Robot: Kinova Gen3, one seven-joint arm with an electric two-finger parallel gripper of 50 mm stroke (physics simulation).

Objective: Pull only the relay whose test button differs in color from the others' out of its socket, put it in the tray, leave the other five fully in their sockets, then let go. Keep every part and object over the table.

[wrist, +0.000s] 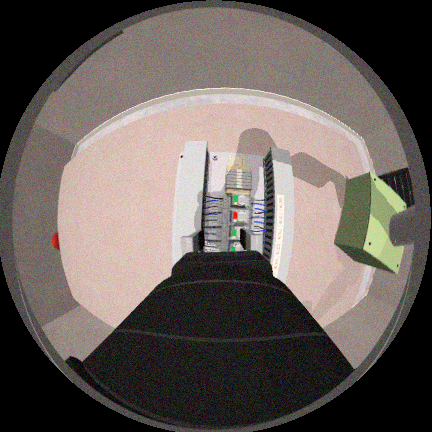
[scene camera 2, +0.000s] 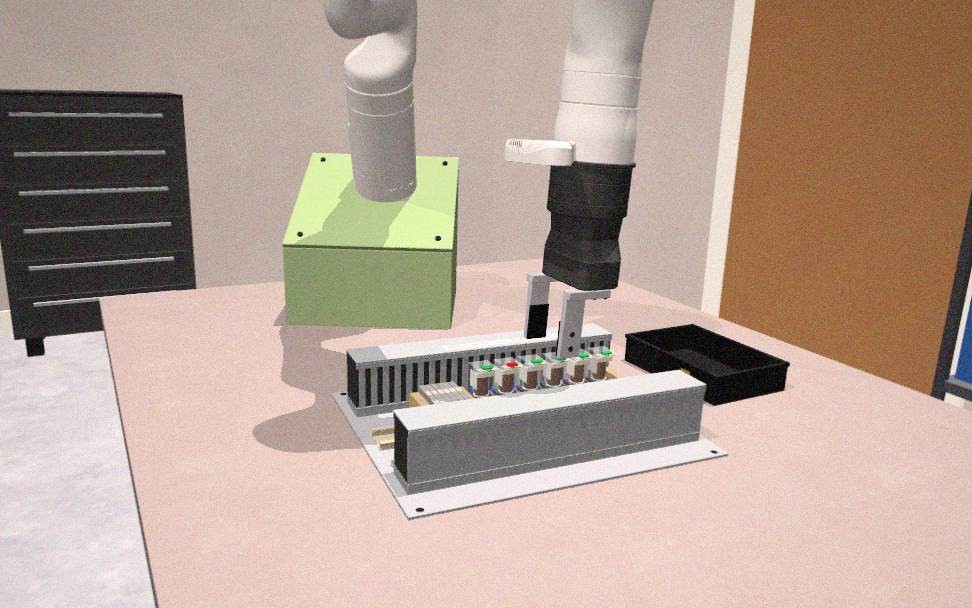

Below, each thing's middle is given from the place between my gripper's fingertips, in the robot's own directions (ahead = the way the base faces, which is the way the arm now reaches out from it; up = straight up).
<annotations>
Now: hand 90 mm above the panel plate [scene camera 2: 434, 502], 30 mm past it and 10 mm to the left of it.
</annotations>
